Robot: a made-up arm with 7 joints. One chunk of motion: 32 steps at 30 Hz.
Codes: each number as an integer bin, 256 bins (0 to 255) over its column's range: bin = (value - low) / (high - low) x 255, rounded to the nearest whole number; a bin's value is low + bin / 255 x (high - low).
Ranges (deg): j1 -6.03..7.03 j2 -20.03..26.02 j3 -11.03..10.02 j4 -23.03..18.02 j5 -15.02..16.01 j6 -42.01..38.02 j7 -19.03..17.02
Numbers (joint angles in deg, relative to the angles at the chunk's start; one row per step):
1: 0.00 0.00 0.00 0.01 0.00 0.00 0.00
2: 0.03 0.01 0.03 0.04 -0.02 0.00 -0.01
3: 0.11 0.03 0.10 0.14 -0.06 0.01 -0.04
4: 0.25 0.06 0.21 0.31 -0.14 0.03 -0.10
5: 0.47 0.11 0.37 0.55 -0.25 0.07 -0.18
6: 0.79 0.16 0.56 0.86 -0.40 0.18 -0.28
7: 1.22 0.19 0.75 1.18 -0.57 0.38 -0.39
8: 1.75 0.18 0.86 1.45 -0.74 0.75 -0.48
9: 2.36 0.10 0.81 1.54 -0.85 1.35 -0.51
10: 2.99 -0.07 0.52 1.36 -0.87 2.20 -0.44
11: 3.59 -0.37 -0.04 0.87 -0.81 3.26 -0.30
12: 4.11 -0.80 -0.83 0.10 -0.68 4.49 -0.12
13: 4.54 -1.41 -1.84 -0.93 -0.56 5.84 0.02
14: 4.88 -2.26 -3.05 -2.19 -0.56 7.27 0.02
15: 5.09 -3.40 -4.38 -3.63 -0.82 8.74 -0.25
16: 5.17 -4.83 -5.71 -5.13 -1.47 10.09 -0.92
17: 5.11 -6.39 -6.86 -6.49 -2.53 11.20 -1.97
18: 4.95 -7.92 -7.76 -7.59 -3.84 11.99 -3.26
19: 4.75 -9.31 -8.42 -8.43 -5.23 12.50 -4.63
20: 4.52 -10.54 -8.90 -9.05 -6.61 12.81 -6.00
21: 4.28 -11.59 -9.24 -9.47 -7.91 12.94 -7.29
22: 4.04 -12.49 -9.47 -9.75 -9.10 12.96 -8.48
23: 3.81 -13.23 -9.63 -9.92 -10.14 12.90 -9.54
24: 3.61 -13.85 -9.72 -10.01 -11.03 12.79 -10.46
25: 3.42 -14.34 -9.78 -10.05 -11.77 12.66 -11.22
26: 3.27 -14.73 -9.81 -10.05 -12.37 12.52 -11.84
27: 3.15 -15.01 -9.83 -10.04 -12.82 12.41 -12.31
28: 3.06 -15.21 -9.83 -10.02 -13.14 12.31 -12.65
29: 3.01 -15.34 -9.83 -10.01 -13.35 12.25 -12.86
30: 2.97 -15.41 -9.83 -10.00 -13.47 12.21 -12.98
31: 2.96 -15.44 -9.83 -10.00 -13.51 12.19 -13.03
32: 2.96 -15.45 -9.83 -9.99 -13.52 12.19 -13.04
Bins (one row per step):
1: 118 111 134 143 123 134 135
2: 118 111 134 143 123 134 135
3: 120 111 135 144 123 134 134
4: 123 111 136 145 122 134 134
5: 127 112 138 146 121 134 133
6: 133 112 140 148 120 134 133
7: 142 112 143 150 119 135 132
8: 152 112 144 152 117 136 131
9: 164 111 143 153 116 138 131
10: 176 111 140 152 116 141 131
11: 188 109 133 148 117 144 132
12: 198 106 124 144 118 148 134
13: 206 103 111 137 119 152 135
14: 213 98 97 129 119 157 135
15: 217 92 81 121 117 162 133
16: 219 84 64 111 111 166 128
17: 218 76 51 103 103 170 121
18: 214 67 40 96 92 172 112
19: 210 59 32 91 80 174 102
20: 206 53 26 87 69 175 92
21: 201 47 22 84 58 175 83
22: 197 42 19 82 49 175 75
23: 192 38 17 81 40 175 67
24: 188 34 16 81 33 175 61
25: 185 32 15 81 27 174 55
26: 182 29 15 81 22 174 51
27: 179 28 15 81 18 173 48
28: 177 27 15 81 15 173 45
29: 177 26 15 81 14 173 44
30: 176 26 15 81 13 173 43
31: 176 25 15 81 12 173 42
32: 176 25 15 81 12 173 42

